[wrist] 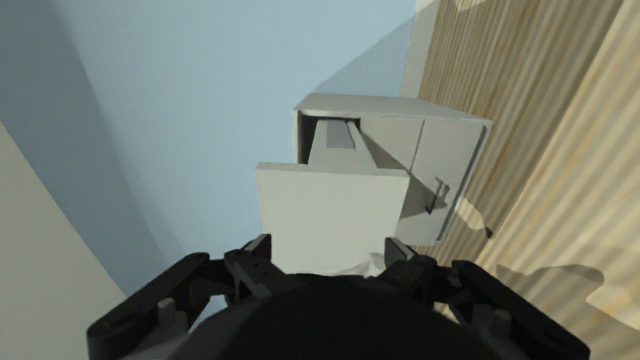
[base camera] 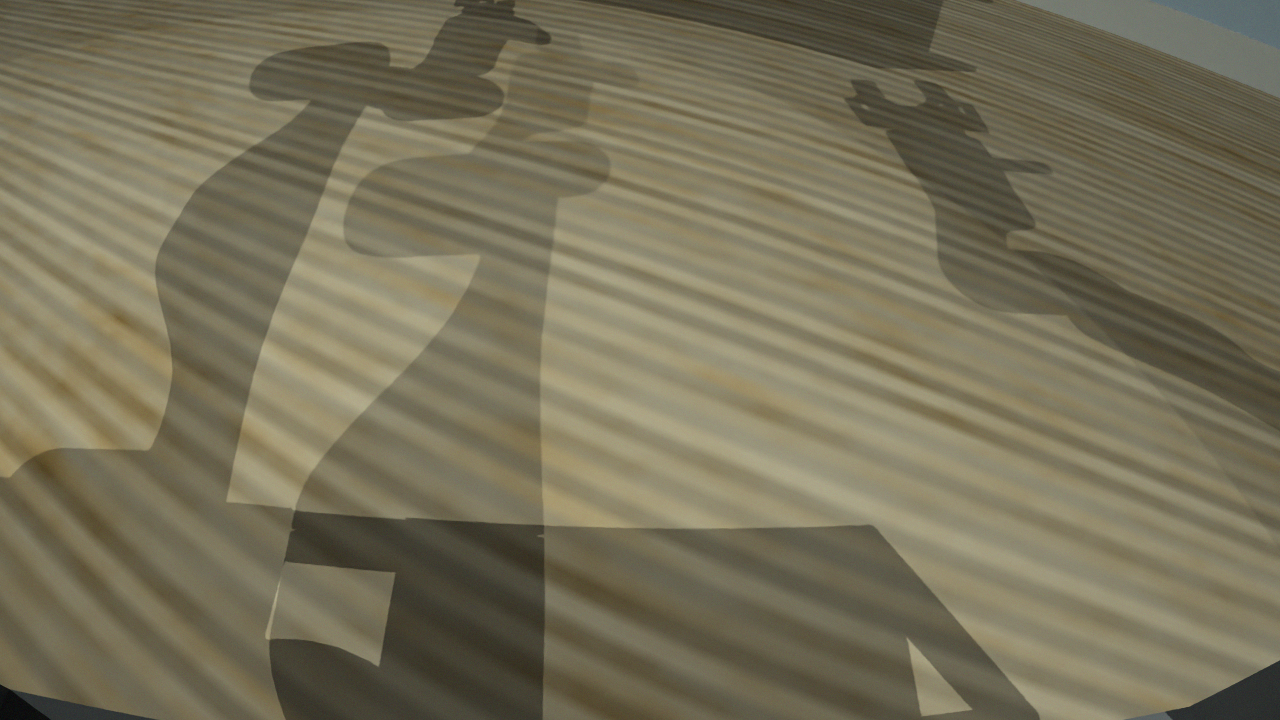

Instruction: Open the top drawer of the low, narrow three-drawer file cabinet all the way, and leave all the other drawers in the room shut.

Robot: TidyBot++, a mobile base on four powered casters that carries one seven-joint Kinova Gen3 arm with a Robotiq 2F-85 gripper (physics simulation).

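Frame: origin at the arm's base, x right, y ahead, z up, level; centimetres.
Where they show: gripper, between the fingertips: (wrist: 327, 248).
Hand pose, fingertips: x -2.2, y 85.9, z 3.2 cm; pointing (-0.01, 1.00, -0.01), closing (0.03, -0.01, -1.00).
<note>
Each offset is from my fingertips to the top centre of the thing. "spot": to the spot under its first point. Level surfaces: height alone.
The grey-white file cabinet (wrist: 385, 106) appears turned on its side in the wrist view, with its top toward the left. Its top drawer {spot: dx +1.7, dy +6.5, dz -0.6 cm} (wrist: 332, 210) stands far out, with the box showing behind the broad front panel. The middle drawer (wrist: 400, 132) and the bottom drawer (wrist: 452, 145) look shut; the bottom one has a dark bar handle {spot: dx +0.2, dy +40.8, dz -30.8 cm} (wrist: 434, 197). The top drawer's handle does not show. My gripper (wrist: 327, 248) is open with nothing between its fingers; the drawer front lies beyond the fingertips, and the gap to it is hard to tell. The cabinet does not show in the base view.
A blue wall (wrist: 200, 100) stands behind the cabinet. The wood floor {dz -42.8 cm} (base camera: 716, 402) (wrist: 550, 165) carries shadows of the arm and gripper. A large dark shadow lies at the top of the base view. A pale surface {dz +200.9 cm} (wrist: 30, 250) fills the lower left of the wrist view.
</note>
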